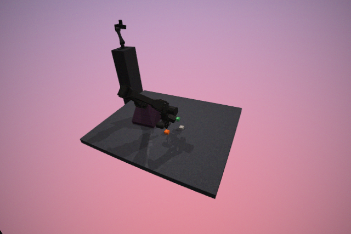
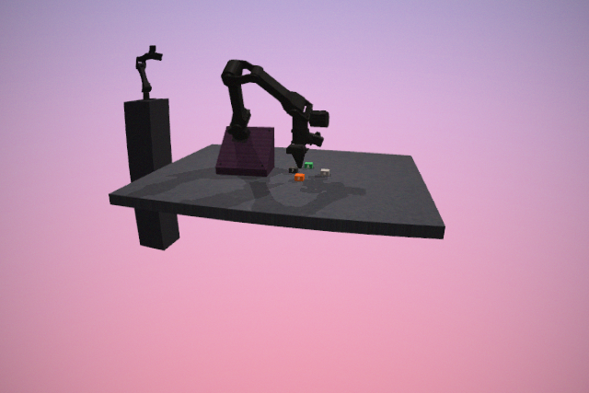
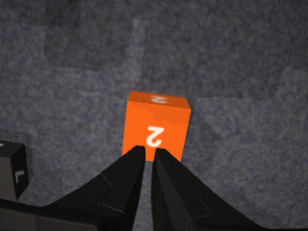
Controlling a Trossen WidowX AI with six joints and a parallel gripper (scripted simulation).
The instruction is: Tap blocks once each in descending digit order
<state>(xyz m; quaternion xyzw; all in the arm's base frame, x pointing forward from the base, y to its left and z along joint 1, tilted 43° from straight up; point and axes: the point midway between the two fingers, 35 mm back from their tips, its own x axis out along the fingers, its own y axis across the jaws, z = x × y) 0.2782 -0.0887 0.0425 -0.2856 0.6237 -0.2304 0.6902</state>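
The orange block marked 2 lies 30 mm below my gripper tip. From my gripper tip the other things lie so: black block: 50 mm behind, 90 mm to the left, 30 mm below; then green block: 10 mm behind, 180 mm to the left, 30 mm below; then grey block marked 4: 80 mm ahead, 90 mm to the left, 30 mm below.
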